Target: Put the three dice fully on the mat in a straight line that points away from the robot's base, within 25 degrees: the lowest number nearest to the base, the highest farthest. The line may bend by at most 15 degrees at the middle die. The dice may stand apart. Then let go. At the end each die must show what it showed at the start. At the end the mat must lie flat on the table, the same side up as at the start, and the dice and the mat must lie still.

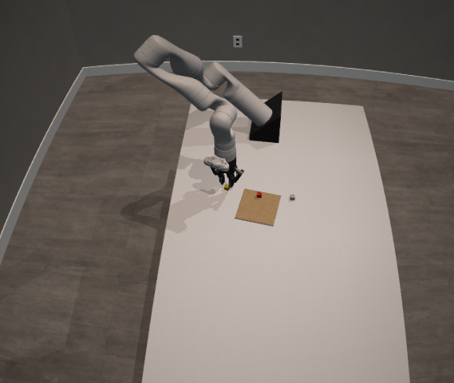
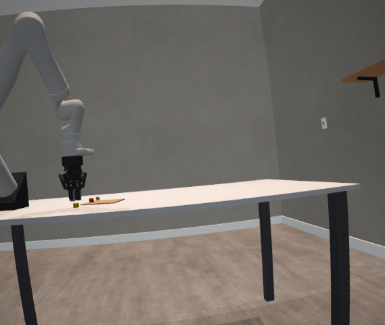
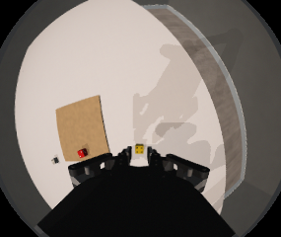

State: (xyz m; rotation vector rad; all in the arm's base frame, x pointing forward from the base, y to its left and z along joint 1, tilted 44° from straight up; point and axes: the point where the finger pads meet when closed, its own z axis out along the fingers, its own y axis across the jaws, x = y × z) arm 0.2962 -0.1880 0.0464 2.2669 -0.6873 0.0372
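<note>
Right now my hand is 30 mm above the yellow die. The rest, counted from my hand: square mat 110 mm to the left, 90 mm ahead, 40 mm below; red die 120 mm to the left, 50 mm ahead, 30 mm below; white die 240 mm to the left, 60 mm ahead, 30 mm below.
</note>
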